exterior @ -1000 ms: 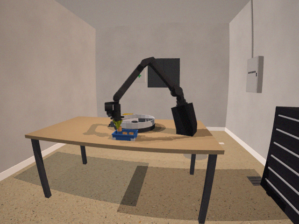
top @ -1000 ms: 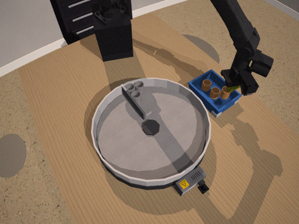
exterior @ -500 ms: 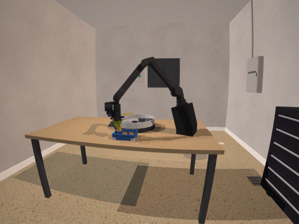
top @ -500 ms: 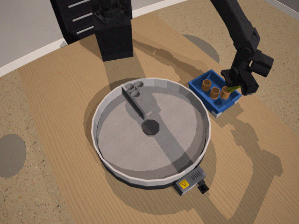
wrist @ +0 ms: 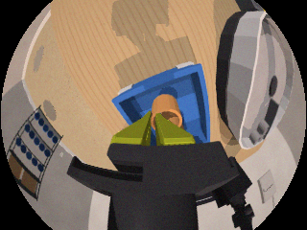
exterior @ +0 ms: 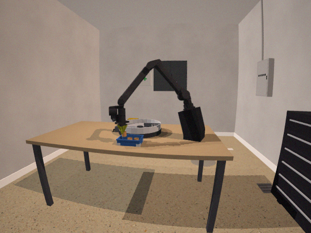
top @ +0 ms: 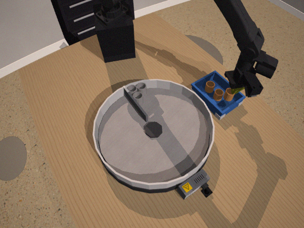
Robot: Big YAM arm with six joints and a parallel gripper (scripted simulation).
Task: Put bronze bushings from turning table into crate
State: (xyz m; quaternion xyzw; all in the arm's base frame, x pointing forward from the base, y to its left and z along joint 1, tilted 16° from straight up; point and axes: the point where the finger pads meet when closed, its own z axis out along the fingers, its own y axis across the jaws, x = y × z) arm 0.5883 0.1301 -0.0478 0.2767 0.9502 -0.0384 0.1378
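Now: hand 60 mm past the crate and 60 mm above it. Also, from my hand: grey turning table (120 mm behind, 330 mm to the right, 30 mm below).
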